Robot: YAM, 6 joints.
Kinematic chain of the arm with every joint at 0, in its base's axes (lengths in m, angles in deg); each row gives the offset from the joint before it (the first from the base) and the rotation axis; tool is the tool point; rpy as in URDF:
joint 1: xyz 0 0 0.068 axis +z
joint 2: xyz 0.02 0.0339 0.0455 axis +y
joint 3: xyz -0.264 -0.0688 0 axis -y
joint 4: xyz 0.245 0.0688 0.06 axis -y
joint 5: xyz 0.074 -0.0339 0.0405 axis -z
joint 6: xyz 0.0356 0 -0.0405 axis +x
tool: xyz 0 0 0 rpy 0 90 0
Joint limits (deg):
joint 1: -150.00..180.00
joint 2: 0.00..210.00
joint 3: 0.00..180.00
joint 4: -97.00..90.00
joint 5: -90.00..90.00
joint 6: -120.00..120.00
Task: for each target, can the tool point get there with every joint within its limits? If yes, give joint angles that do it. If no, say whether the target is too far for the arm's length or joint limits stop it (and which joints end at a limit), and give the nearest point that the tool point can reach.
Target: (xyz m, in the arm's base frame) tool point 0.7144 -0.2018 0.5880
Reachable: no: too far | nearest point 0.5226 -0.1476 0.4571 | short by 0.238 m
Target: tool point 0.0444 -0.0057 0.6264
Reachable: yes | joints 35.17 71.04 145.76 -67.87 58.12 91.41
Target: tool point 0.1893 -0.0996 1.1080
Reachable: no: too far | nearest point 0.1237 -0.0651 0.7278 | short by 0.387 m
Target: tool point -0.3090 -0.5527 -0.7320
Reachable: no: too far | nearest point -0.2051 -0.3669 -0.3370 | short by 0.449 m
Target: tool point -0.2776 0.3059 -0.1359
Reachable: yes | joints 136.82 185.35 131.00 -81.55 68.25 -27.53
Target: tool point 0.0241 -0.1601 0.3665
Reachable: yes | joints -91.76 45.01 32.84 50.92 -54.52 -29.23
